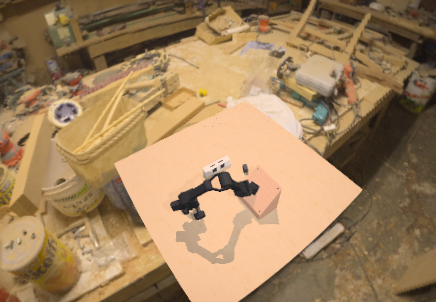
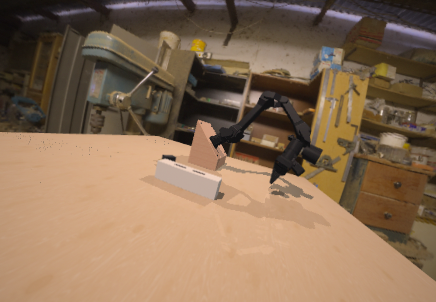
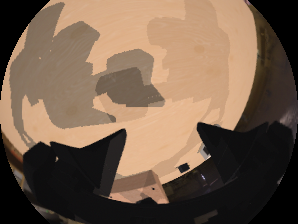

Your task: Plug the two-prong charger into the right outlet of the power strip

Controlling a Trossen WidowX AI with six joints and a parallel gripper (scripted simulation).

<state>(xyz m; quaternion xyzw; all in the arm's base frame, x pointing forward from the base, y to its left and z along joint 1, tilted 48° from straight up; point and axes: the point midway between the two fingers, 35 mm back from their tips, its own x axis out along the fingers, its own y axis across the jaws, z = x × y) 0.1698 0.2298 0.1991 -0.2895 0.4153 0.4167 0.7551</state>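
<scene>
Now: the two-prong charger 4 cm ahead of my gripper tip, 43 cm to the right of it and 2 cm below it.
</scene>
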